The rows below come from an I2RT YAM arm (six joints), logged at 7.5 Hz.
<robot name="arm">
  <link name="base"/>
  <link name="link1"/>
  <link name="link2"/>
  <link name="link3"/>
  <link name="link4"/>
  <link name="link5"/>
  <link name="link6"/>
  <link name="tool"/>
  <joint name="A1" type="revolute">
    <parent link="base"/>
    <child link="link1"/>
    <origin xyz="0 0 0.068" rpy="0 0 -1.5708"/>
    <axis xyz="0 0 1"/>
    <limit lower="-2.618" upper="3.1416"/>
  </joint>
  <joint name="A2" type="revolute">
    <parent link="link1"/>
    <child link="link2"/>
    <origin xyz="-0.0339 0.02 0.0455" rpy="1.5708 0 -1.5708"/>
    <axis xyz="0 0 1"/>
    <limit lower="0" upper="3.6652"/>
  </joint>
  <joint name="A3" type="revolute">
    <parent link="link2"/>
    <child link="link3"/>
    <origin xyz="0.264 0 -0.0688" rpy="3.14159 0 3.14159"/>
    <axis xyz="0 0 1"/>
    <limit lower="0" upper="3.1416"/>
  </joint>
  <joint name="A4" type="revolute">
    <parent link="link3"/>
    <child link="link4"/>
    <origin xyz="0.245 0.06 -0.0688" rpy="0 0 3.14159"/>
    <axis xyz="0 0 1"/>
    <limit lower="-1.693" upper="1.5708"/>
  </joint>
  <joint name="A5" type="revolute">
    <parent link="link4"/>
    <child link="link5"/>
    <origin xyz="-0.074 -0.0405 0.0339" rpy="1.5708 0 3.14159"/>
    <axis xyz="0 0 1"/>
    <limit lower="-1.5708" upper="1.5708"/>
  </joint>
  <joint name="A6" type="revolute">
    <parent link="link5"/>
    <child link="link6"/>
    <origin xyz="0.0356 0 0.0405" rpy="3.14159 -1.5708 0"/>
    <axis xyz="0 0 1"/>
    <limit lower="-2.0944" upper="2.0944"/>
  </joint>
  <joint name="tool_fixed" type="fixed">
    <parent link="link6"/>
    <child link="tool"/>
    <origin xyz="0 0 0"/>
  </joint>
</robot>
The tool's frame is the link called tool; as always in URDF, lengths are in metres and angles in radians.
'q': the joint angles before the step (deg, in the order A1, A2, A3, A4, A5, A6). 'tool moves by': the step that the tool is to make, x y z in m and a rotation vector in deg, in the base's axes. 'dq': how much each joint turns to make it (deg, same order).
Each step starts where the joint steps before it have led.
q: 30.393 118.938 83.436 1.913 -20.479 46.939
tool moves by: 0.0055 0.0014 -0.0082 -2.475 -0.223 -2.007
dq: 0.018 1.768 1.331 -0.871 2.939 -0.760
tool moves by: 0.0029 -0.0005 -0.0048 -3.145 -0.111 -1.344
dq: -0.036 0.944 1.109 -2.089 2.682 -1.539
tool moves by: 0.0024 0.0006 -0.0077 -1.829 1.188 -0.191
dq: -0.031 1.340 1.057 -1.840 0.727 -0.695
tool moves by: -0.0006 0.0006 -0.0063 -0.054 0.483 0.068
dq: 0.090 0.549 -0.518 0.666 -0.108 0.173
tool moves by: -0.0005 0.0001 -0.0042 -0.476 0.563 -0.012
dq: 0.050 0.377 -0.154 -0.210 0.127 -0.059
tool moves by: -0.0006 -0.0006 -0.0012 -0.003 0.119 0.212
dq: -0.042 -0.036 -0.314 0.144 -0.231 -0.123
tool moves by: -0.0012 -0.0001 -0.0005 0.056 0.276 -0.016
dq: 0.058 -0.150 -0.314 0.004 -0.066 0.197
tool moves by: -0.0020 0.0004 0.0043 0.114 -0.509 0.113
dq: 0.174 -0.745 -0.312 0.042 0.150 -0.086
